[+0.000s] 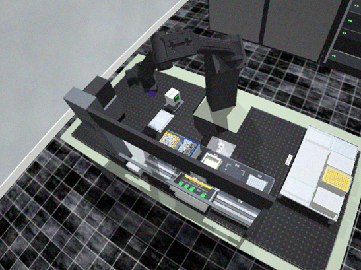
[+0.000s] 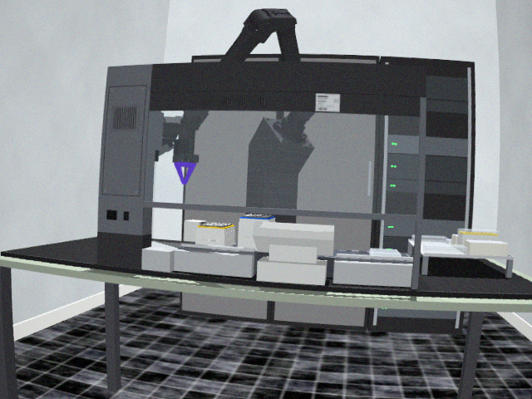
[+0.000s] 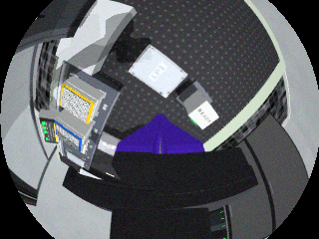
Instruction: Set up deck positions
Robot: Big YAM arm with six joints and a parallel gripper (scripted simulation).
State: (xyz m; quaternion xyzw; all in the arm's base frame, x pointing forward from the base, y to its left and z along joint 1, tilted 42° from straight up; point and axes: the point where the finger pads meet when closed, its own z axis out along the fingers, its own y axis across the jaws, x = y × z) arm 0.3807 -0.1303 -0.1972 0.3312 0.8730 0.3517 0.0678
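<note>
Right now the ready button box is 140 mm behind my hand, 20 mm to the right of it and 180 mm below it. The rest, counted from my hand: blue-rimmed tip rack 70 mm ahead, 340 mm to the left, 120 mm below; clear plate lid 10 mm ahead, 230 mm below; yellow-rimmed tip rack 110 mm ahead, 220 mm to the left, 140 mm below.
</note>
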